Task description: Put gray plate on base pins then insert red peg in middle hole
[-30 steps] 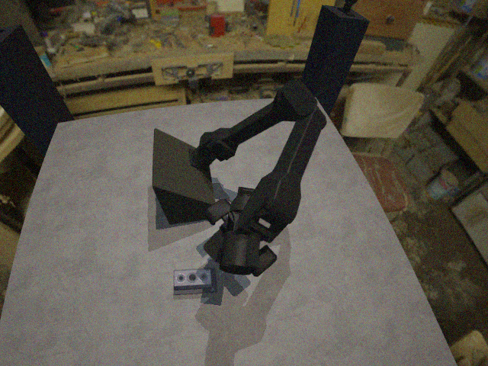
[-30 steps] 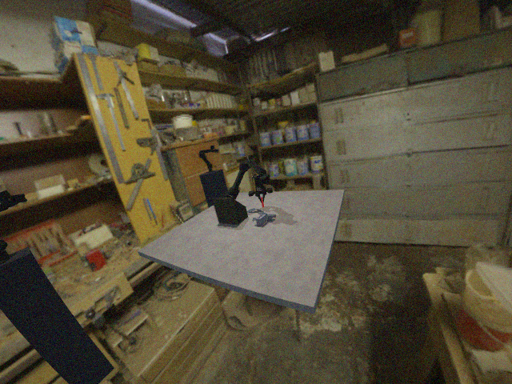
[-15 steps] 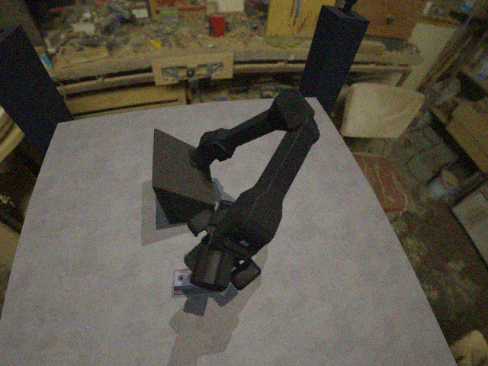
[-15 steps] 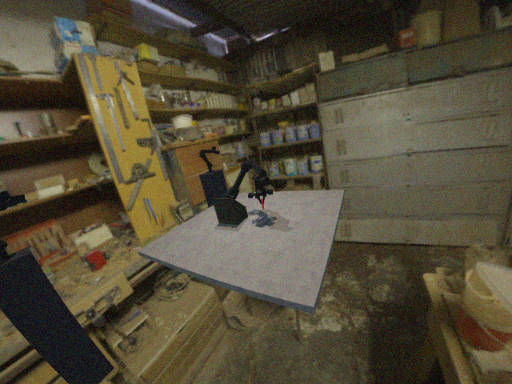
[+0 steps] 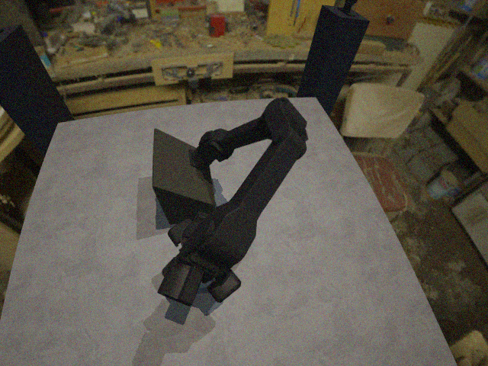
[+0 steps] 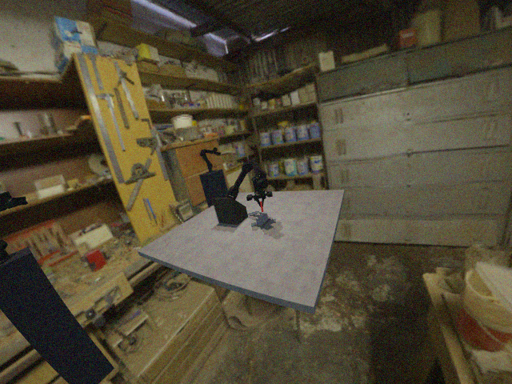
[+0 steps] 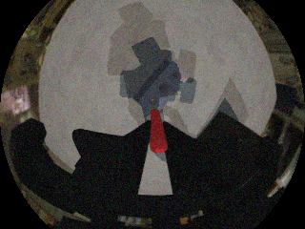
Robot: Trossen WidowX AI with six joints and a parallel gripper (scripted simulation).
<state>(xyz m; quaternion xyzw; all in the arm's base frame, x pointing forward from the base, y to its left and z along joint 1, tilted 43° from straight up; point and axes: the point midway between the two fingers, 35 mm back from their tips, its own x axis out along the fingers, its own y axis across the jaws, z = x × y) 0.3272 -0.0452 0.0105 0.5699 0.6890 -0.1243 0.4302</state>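
Right now the gray plate is 70 mm below my gripper tip, 40 mm to the right of it and 10 mm ahead of it. From my gripper tip the other things lie so: base (110 mm below, 40 mm to the right, 10 mm ahead); red peg (right at my gripper tip).
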